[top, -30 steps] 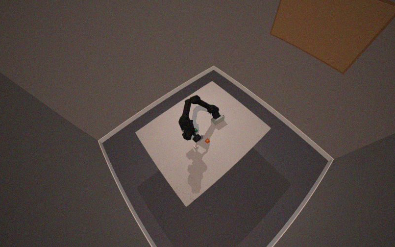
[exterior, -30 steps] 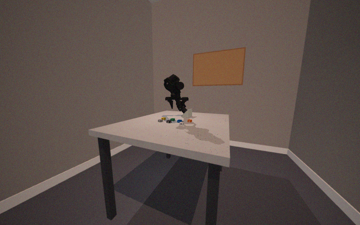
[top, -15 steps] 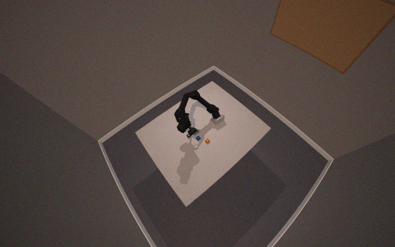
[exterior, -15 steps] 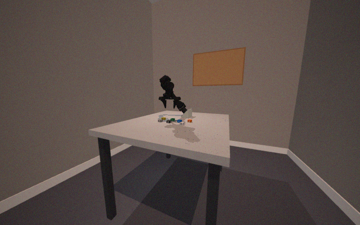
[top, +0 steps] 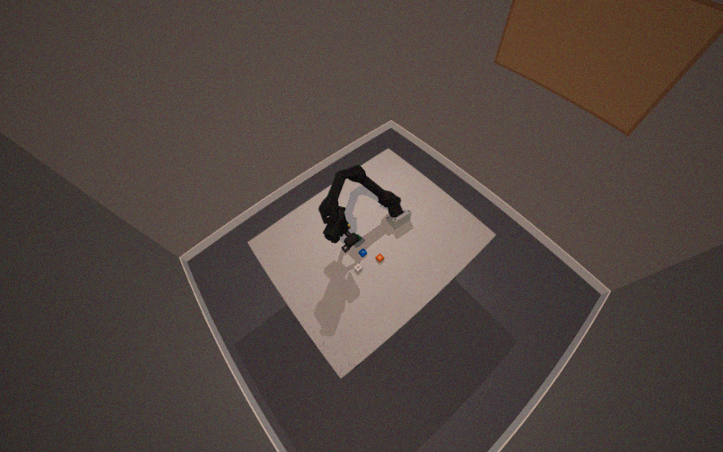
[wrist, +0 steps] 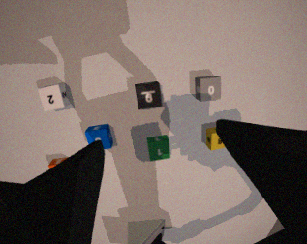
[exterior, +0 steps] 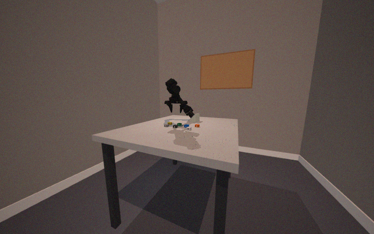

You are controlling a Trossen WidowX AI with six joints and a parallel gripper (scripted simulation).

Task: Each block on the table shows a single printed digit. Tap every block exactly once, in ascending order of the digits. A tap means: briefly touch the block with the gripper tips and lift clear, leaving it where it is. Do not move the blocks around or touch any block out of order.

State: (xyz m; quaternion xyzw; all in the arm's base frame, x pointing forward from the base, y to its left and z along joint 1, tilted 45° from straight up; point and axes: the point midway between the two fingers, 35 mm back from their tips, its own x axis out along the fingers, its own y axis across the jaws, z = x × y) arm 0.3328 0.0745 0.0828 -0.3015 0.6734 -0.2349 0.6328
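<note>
My gripper tip is now 110 mm above the grey block, 90 mm to the left of it and 10 mm short of it. From my gripper tip the other things lie so: blue block: 110 mm below, 70 mm to the left, 50 mm behind; then green block: 110 mm below, 80 mm behind, 20 mm to the right; then black block: 110 mm below, 10 mm ahead.
</note>
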